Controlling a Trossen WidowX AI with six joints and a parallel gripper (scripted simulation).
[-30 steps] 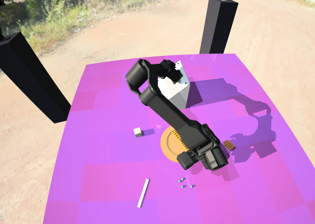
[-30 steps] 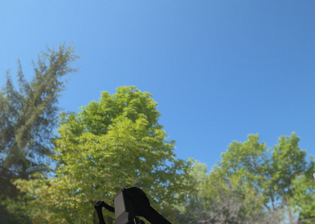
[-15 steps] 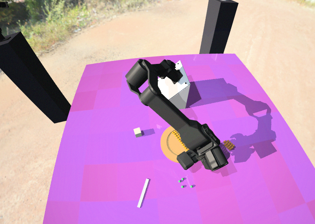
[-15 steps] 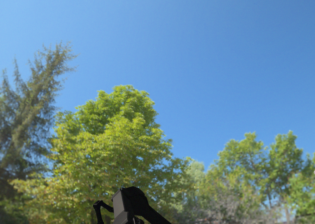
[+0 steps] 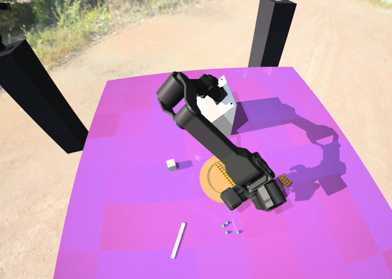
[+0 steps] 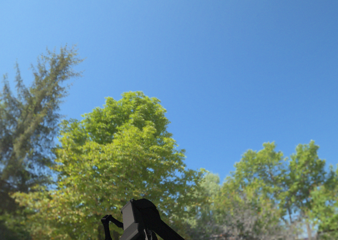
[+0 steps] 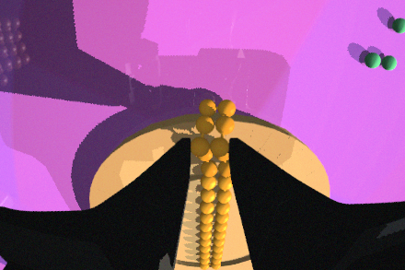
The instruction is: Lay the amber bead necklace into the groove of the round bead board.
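Right now the round tan bead board is 90 mm behind my gripper tip, 30 mm to the right of it and 20 mm below it. Also, from my gripper tip: small cream cube: 190 mm behind, 220 mm to the right, 10 mm below; then white bar: 90 mm ahead, 260 mm to the right, 20 mm below.
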